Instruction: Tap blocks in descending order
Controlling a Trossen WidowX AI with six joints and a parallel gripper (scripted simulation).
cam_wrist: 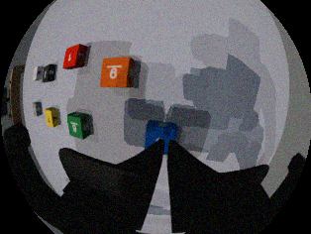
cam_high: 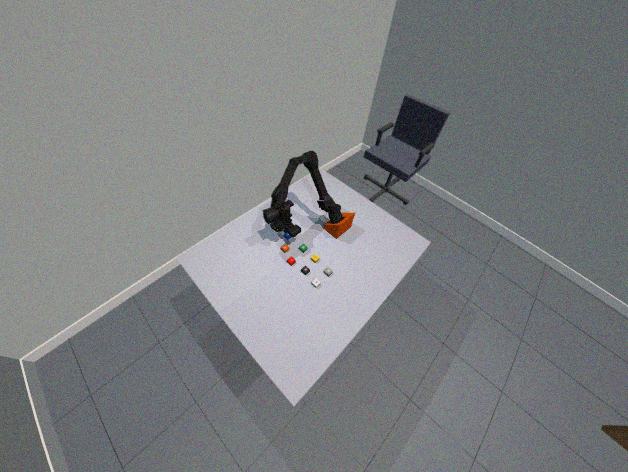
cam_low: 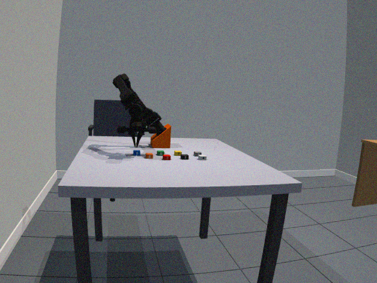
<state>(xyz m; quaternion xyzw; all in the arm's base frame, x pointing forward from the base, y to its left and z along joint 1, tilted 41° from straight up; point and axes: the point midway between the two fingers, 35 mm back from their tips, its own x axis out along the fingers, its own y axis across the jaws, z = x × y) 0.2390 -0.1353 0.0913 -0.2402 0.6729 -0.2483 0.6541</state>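
Now: the blue block 30 mm below my gripper tip, 10 mm to the left of it and 10 mm behind it. Round my gripper tip: green block 130 mm to the left, 30 mm below, 10 mm behind; orange block 60 mm to the left, 60 mm ahead, 30 mm below; red block 140 mm to the left, 90 mm ahead, 30 mm below.
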